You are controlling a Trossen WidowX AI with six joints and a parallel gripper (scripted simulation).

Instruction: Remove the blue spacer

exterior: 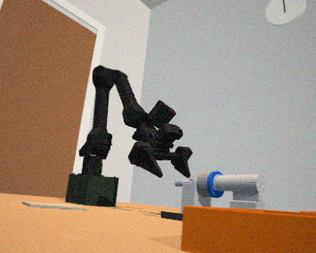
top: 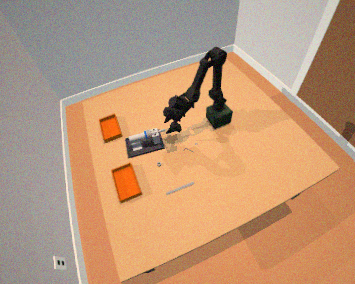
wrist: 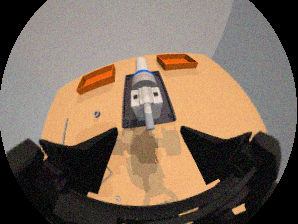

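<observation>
Now: the grey shaft 90 mm ahead of my gripper tip, 30 mm to the right of it and 20 mm below it. Also, from my gripper tip: blue spacer: 120 mm ahead, 40 mm to the right, 20 mm below; grey spacer: 110 mm ahead, 40 mm to the right, 20 mm below; fixture: 150 mm ahead, 50 mm to the right, 50 mm below.
</observation>
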